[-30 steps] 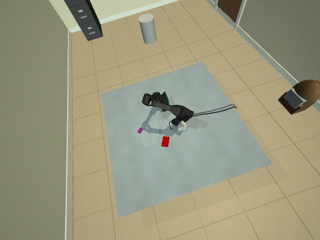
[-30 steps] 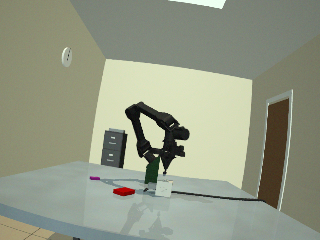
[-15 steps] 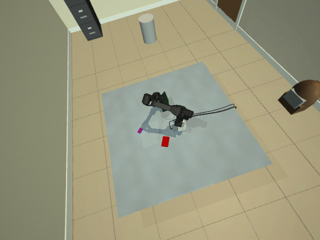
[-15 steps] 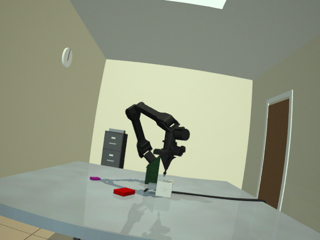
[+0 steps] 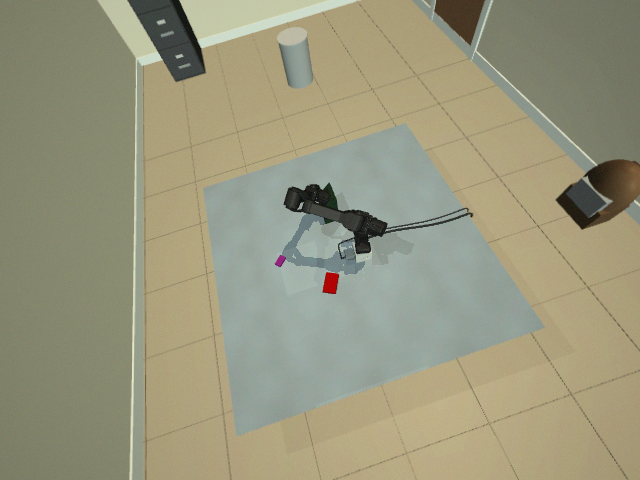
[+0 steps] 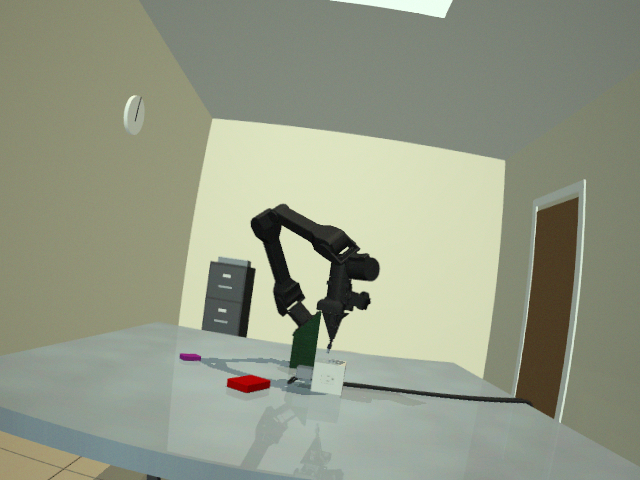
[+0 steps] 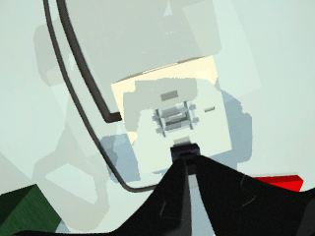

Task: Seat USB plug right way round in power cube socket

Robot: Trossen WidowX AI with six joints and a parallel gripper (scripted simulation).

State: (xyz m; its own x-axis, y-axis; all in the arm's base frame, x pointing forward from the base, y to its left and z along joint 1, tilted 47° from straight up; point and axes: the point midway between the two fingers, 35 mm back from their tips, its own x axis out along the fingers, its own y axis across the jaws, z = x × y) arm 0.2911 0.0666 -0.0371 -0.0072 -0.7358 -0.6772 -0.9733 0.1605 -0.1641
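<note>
My gripper tip is 20 mm above the dark USB plug. The rest, counted from my gripper tip: red block (90 mm ahead, 180 mm to the right, 120 mm below); then small magenta block (100 mm behind, 390 mm to the right, 130 mm below).
</note>
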